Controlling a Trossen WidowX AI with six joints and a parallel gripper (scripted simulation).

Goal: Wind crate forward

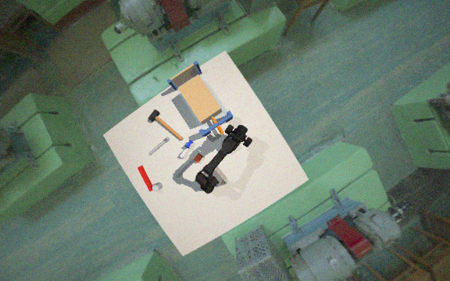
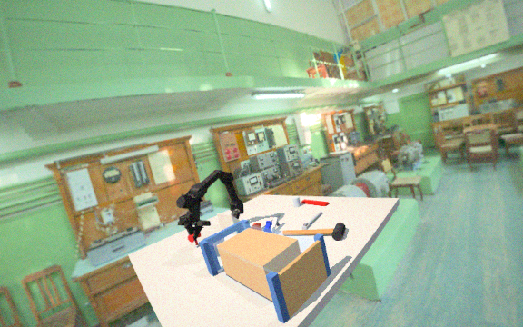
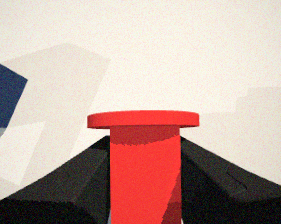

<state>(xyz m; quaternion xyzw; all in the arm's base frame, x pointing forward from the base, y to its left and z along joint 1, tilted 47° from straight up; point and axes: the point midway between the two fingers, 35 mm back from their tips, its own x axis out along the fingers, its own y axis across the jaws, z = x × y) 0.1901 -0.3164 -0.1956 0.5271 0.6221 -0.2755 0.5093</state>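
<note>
My gripper tip is now 140 mm short of the blue steel frame, 110 mm to the right of it and 30 mm above it. From my gripper tip the other things lie so: red knob: 10 mm behind, 20 mm to the left; winch: 40 mm behind, 110 mm to the left, 100 mm below; clear-panelled cubby: 380 mm ahead, 100 mm to the left, 20 mm below.
</note>
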